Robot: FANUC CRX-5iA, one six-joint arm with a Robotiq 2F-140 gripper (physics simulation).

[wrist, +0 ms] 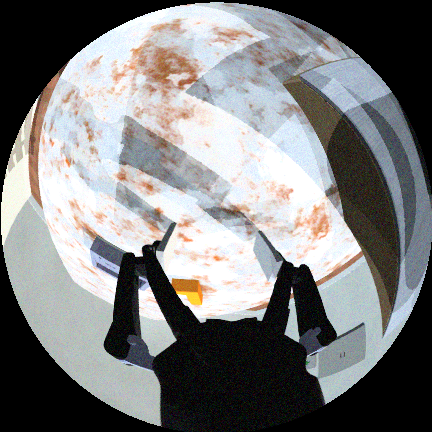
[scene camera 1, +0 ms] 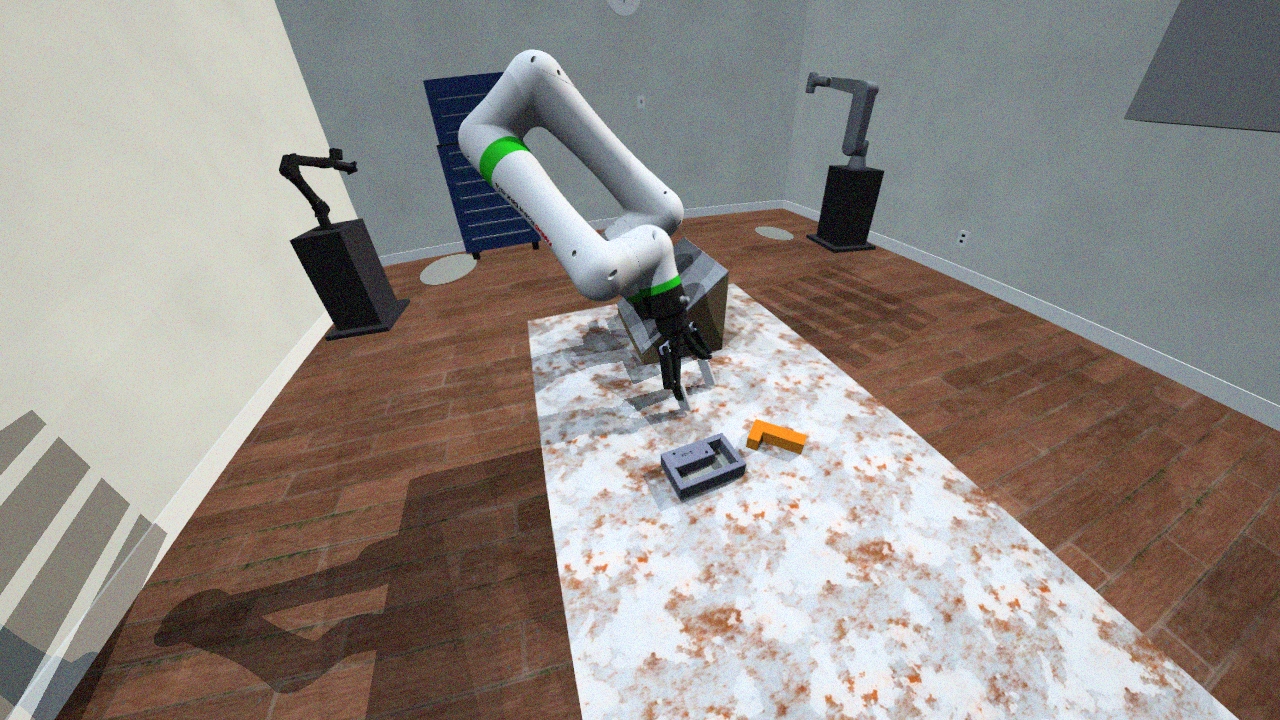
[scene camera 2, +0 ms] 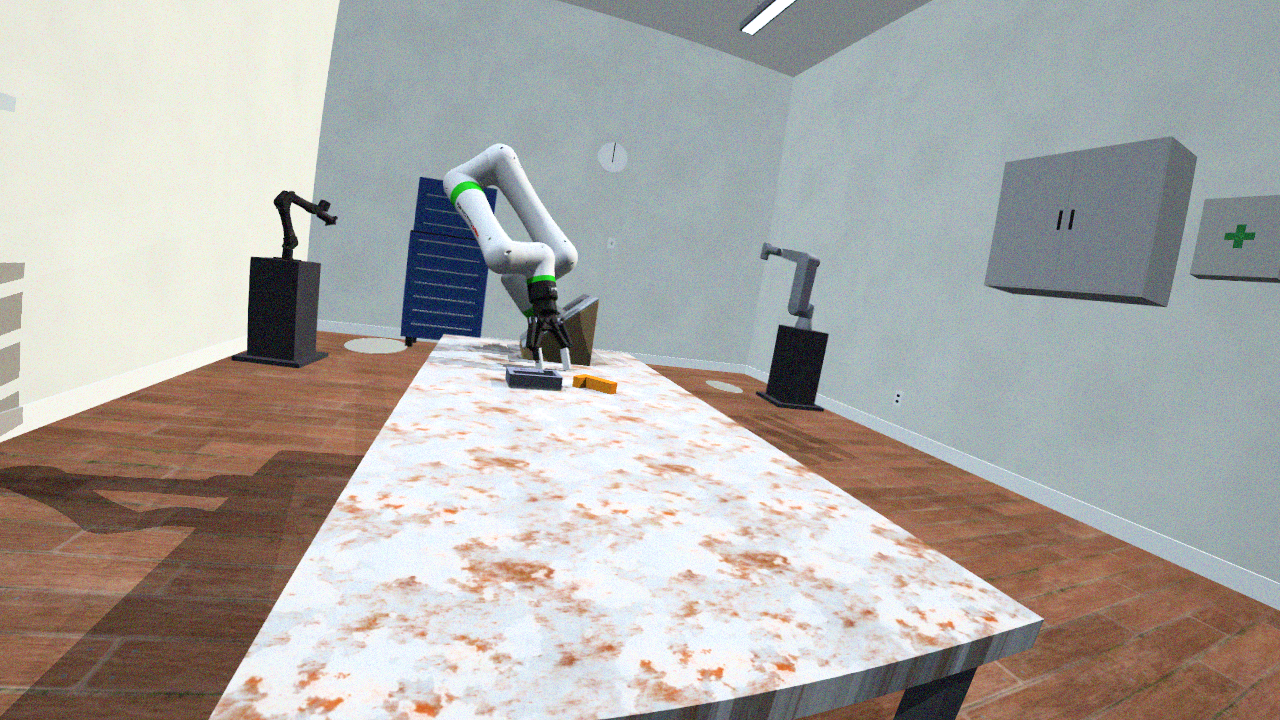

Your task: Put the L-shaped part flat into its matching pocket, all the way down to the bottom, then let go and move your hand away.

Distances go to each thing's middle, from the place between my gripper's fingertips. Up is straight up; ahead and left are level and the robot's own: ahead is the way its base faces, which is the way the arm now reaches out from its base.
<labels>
Now: hand 180 mm short of the orange L-shaped part (scene camera 1: pixel 778 436), 110 mm to the right of it and 10 mm below it.
</labels>
